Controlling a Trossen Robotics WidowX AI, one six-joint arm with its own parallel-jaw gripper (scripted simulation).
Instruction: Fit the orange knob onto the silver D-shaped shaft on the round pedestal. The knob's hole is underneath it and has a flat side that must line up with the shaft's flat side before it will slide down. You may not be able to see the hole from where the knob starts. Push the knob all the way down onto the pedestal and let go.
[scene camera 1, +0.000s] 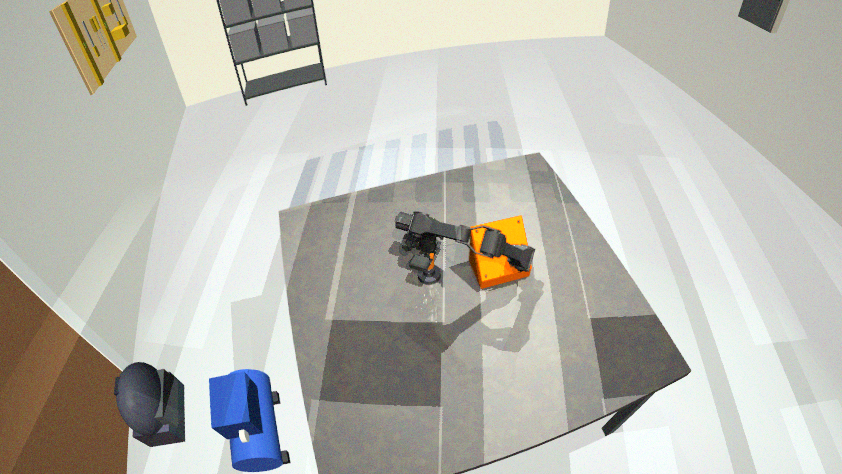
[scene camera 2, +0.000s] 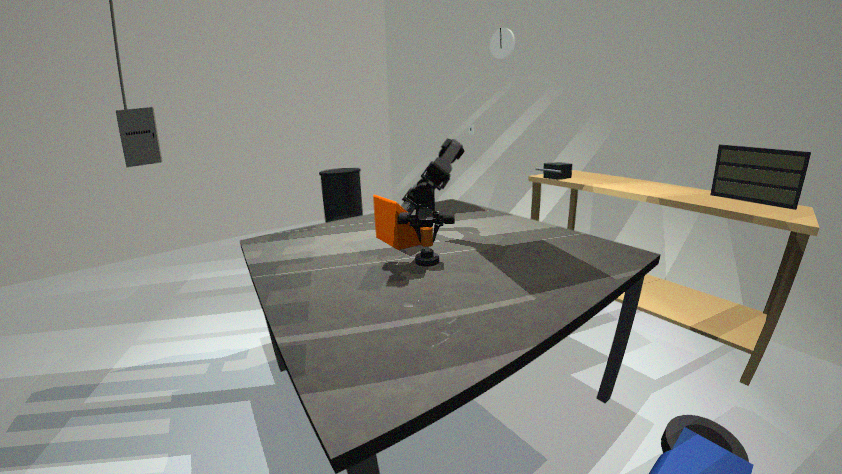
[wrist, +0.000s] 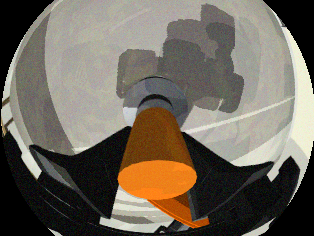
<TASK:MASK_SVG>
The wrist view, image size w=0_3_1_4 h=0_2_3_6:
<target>my gripper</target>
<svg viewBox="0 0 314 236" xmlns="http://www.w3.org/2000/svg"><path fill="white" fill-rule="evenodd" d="M3 137L9 169L25 202L45 227L60 232L63 236L241 236L270 222L269 228L273 226L275 220L289 206L294 191L297 190L301 173L297 162L290 155L279 167L277 178L270 182L267 174L274 166L273 161L253 166L234 166L233 163L226 162L226 159L218 157L218 154L210 151L208 147L201 145L185 131L181 131L197 174L196 183L192 189L186 191L192 214L190 218L192 222L208 218L208 226L173 232L124 231L100 224L100 219L110 219L118 189L117 177L132 126L122 127L117 133L109 135L97 145L77 155L53 153L41 149L39 145L29 146L33 159L41 169L37 181L21 159L23 153L11 131L7 131Z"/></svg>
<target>orange knob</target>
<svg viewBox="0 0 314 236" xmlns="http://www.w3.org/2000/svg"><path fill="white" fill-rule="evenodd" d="M152 107L152 109L141 111L133 121L132 133L130 133L128 142L126 142L124 158L122 158L117 181L118 185L126 193L137 196L137 198L169 199L192 189L194 183L196 183L197 174L193 167L192 158L190 158L188 153L188 146L186 146L184 138L182 138L177 119L168 110Z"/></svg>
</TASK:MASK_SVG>
